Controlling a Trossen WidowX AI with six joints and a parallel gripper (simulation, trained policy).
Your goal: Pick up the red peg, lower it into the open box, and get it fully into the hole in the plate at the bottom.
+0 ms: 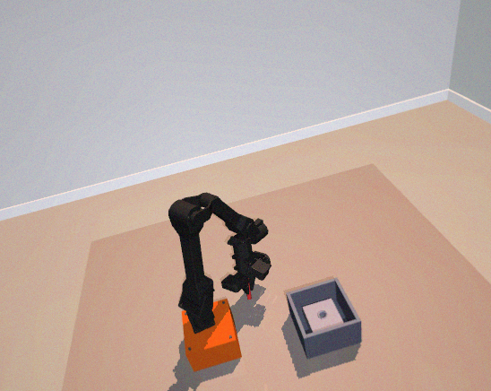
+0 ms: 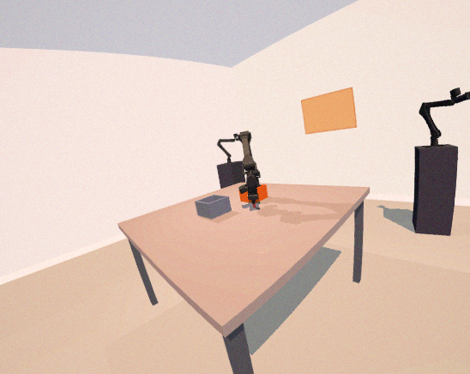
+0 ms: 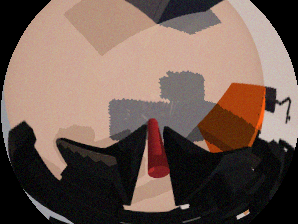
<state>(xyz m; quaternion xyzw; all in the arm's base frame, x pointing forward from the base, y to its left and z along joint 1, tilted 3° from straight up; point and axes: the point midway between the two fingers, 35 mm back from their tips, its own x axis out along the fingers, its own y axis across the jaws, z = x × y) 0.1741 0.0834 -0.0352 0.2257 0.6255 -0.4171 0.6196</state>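
My gripper tip is now 1 cm to the right of the red peg and 1 cm below it. From my gripper tip the other things lie so: grey box (15 cm ahead, 21 cm to the right).
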